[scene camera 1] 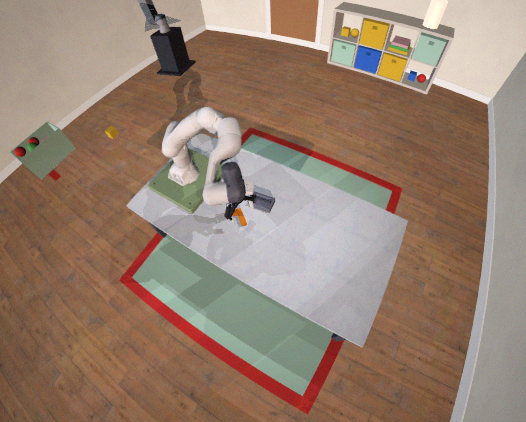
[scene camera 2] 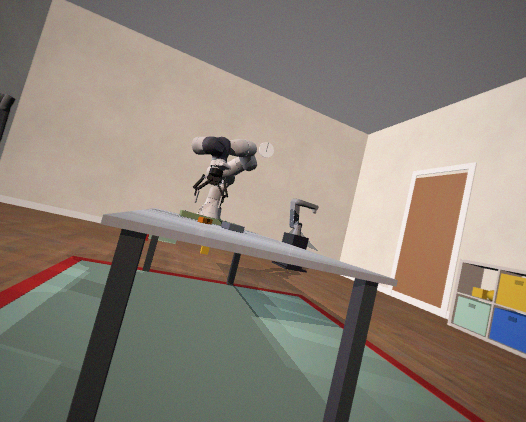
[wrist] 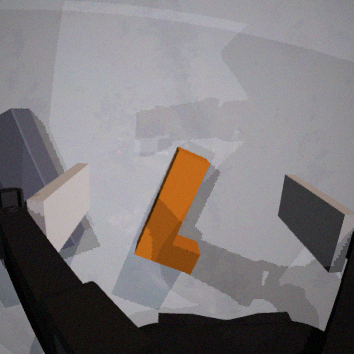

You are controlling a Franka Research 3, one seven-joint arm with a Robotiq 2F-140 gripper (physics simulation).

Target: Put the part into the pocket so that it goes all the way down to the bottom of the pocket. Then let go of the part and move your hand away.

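Note:
The orange L-shaped part (scene camera 1: 240, 217) (scene camera 2: 205, 220) (wrist: 172, 210) lies flat on the table (scene camera 1: 320, 260) (scene camera 2: 260, 246). The dark grey block with the pocket (scene camera 1: 263, 201) (scene camera 2: 233, 228) (wrist: 25, 150) stands apart beside it; in the wrist view it is at the left edge, partly behind a finger, and its opening does not show. My gripper (scene camera 1: 241, 210) (scene camera 2: 202, 198) (wrist: 187, 190) is wide open and empty above the part. In the wrist view the part shows between the two finger pads, its long leg slanting and its short leg toward the lower right.
The arm's green base plate (scene camera 1: 192, 202) (scene camera 2: 187, 214) is on the table behind the part. The block stands close to one finger's side. A shelf unit (scene camera 1: 394, 19), a black pedestal (scene camera 1: 171, 51) and a small side table (scene camera 1: 47, 160) are away from the table.

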